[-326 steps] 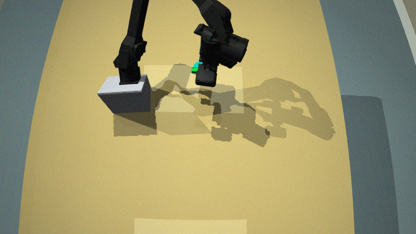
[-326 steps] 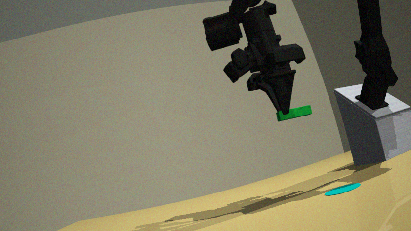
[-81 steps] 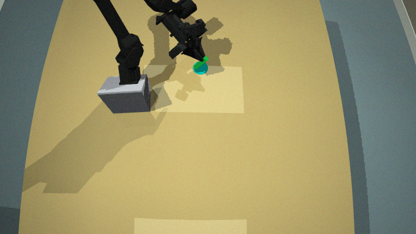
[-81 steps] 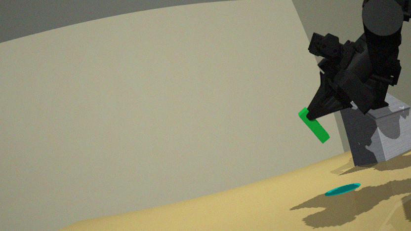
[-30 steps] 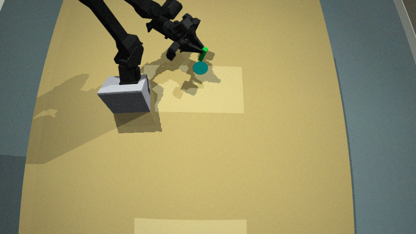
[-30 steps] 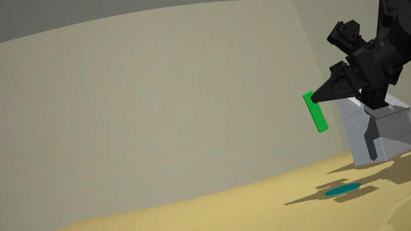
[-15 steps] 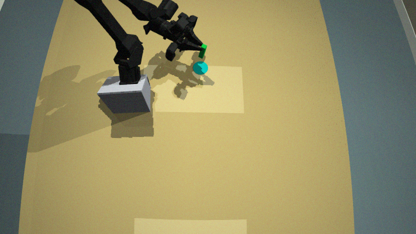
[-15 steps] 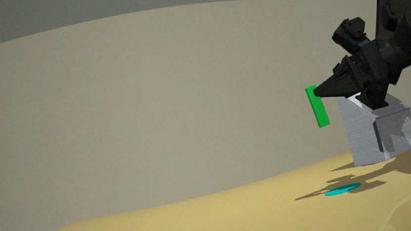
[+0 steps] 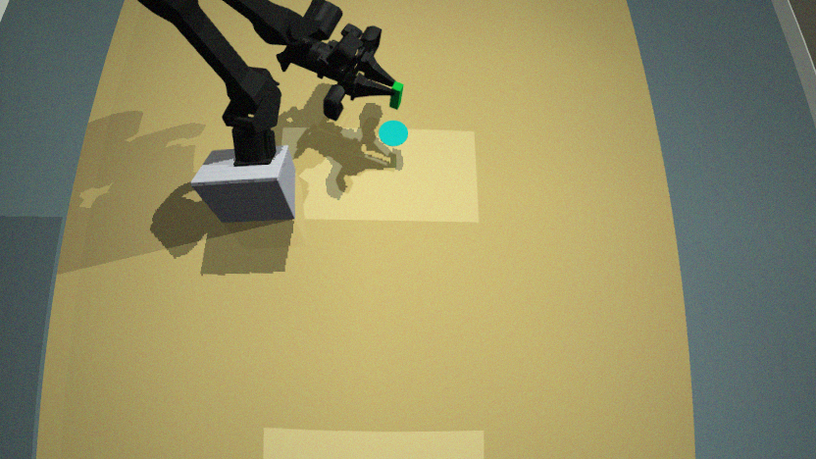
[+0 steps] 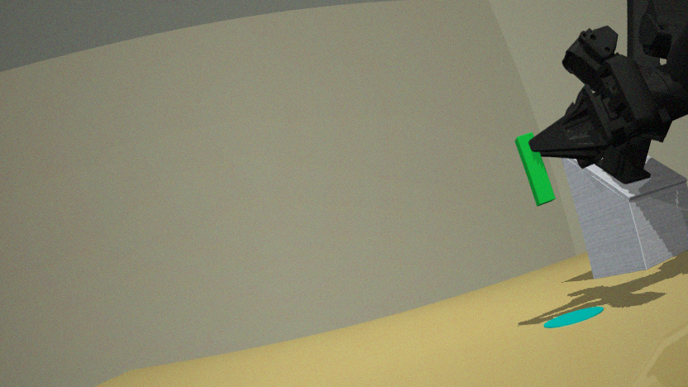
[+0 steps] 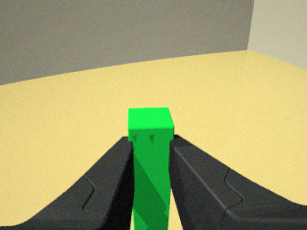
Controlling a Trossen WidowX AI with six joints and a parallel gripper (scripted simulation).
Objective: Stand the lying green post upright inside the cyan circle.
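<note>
My gripper tip is 160 mm above the cyan circle. The rest, counted from my gripper tip: green post: 20 mm below.
</note>
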